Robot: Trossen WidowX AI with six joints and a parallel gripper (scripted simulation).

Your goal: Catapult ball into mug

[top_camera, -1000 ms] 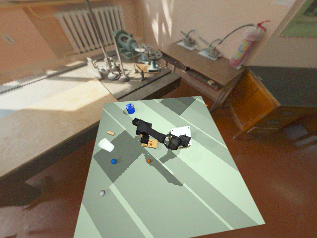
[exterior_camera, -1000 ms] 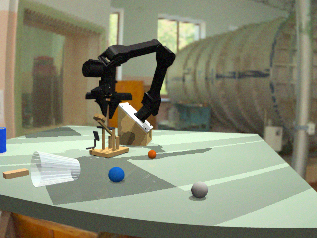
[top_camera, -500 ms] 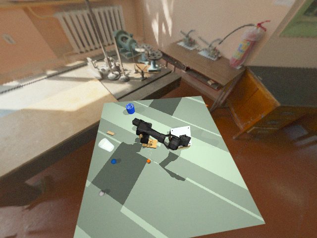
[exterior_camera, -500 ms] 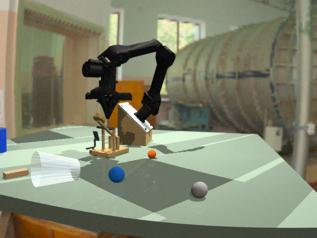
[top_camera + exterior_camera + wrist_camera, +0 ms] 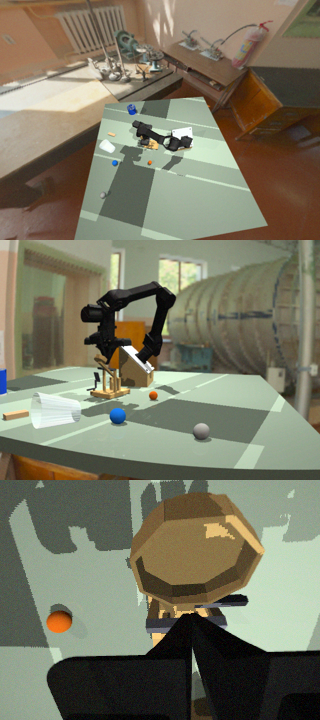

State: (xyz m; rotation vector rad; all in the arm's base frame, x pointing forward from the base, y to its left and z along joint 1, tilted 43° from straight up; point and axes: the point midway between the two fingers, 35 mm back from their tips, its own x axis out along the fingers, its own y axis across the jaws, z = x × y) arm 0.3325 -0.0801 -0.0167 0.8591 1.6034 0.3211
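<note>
Right now my gripper tip is 5 cm above the wooden catapult, 2 cm to the left of it and 1 cm past it. The rest, counted from my gripper tip: blue ball (31 cm ahead, 12 cm to the left, 10 cm below); small wooden block (36 cm ahead, 18 cm to the right, 12 cm below); orange ball (18 cm to the left, 11 cm below, 1 cm ahead).
</note>
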